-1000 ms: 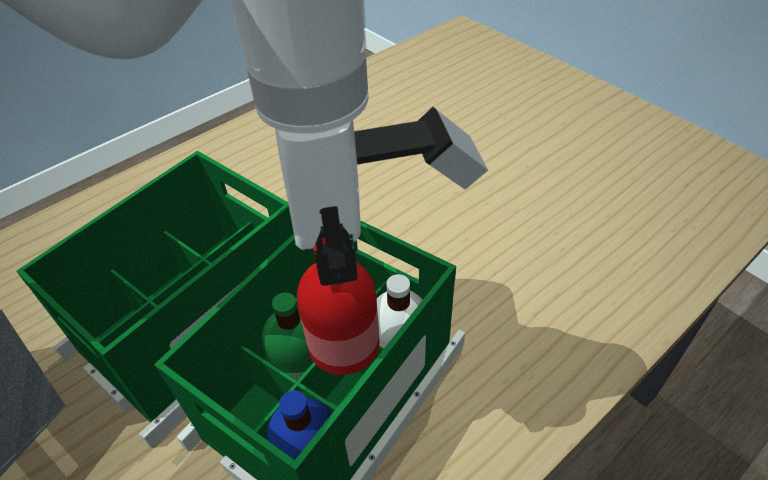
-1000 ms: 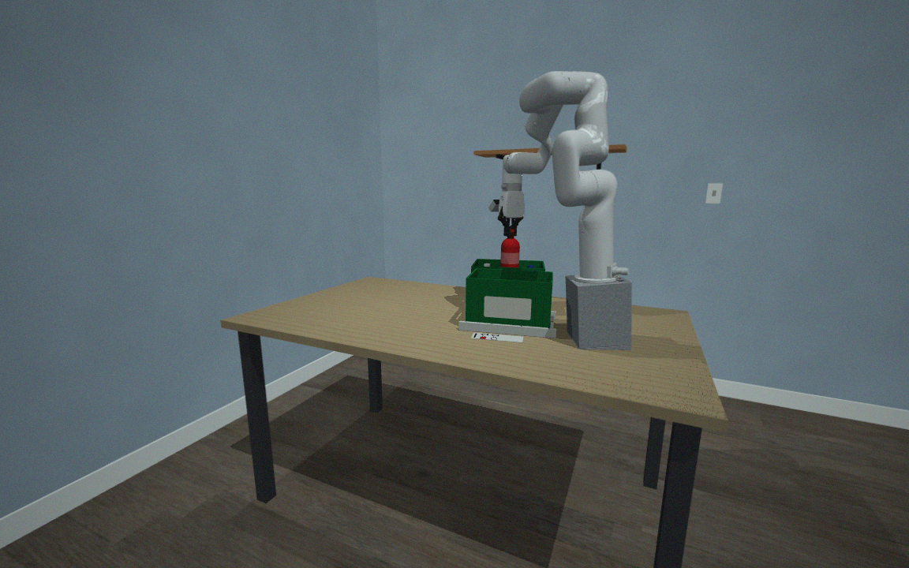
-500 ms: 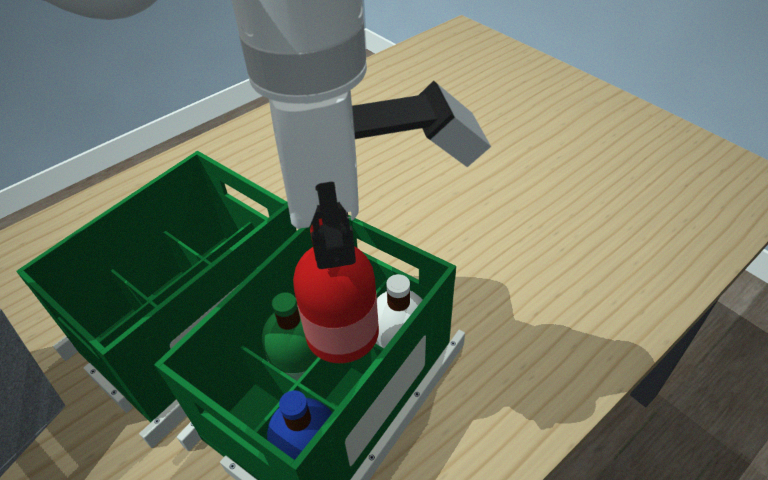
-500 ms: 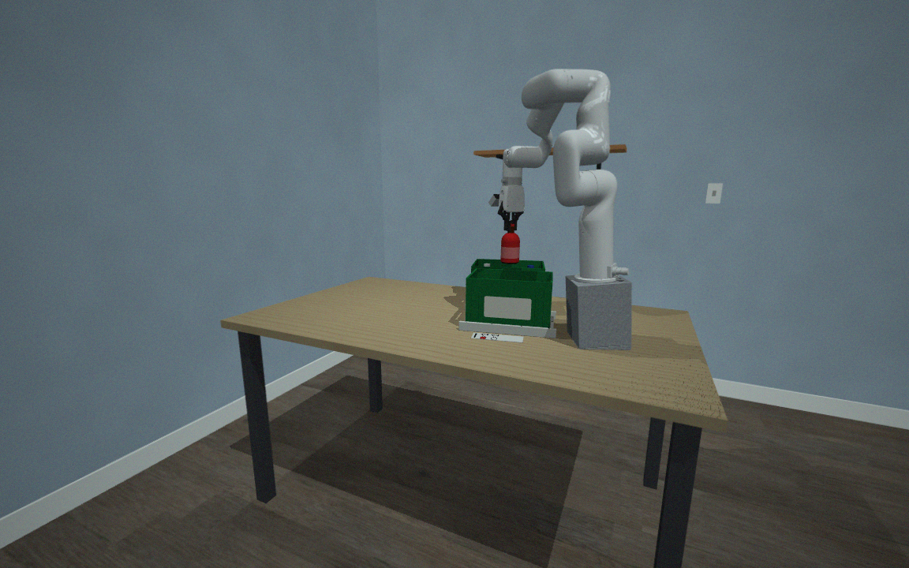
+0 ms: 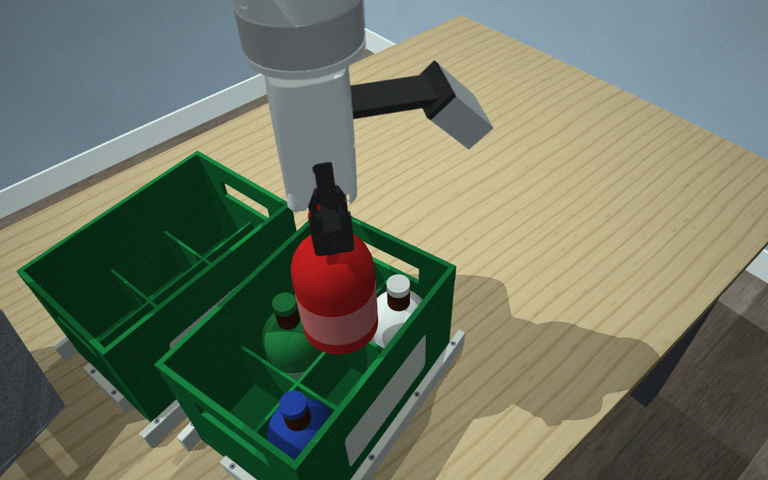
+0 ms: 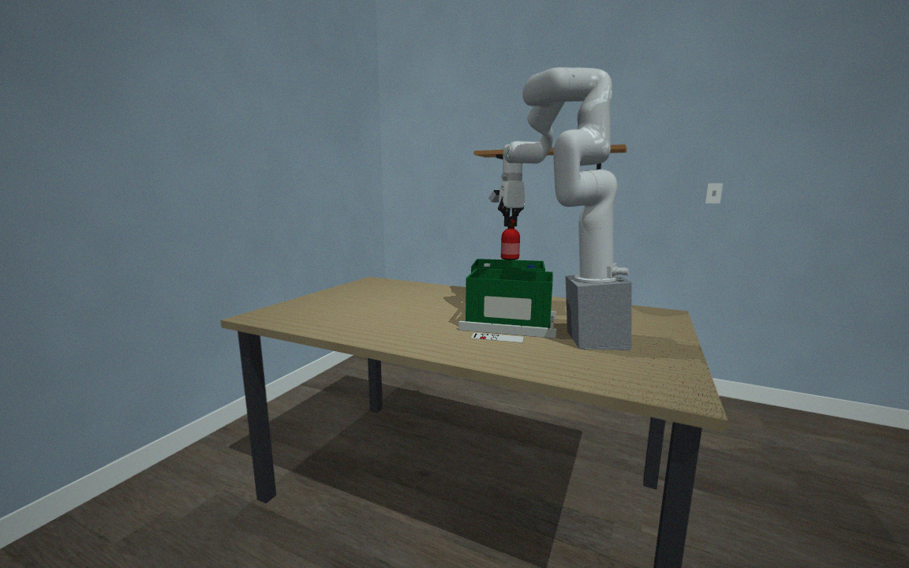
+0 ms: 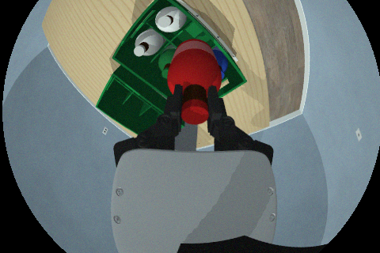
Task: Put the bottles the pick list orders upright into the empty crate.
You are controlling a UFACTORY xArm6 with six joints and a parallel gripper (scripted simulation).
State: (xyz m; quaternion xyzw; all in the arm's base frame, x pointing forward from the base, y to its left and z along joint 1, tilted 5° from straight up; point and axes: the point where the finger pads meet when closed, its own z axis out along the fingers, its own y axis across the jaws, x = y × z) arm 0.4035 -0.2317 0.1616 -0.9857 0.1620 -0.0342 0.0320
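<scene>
The red-label bottle is 7 cm below my hand. Also, from my hand: blue bottle: 8 cm behind, 4 cm to the right, 25 cm below; then pick list: 17 cm behind, 38 cm to the left, 34 cm below; then green bottle: 4 cm behind, 8 cm to the left, 25 cm below.
</scene>
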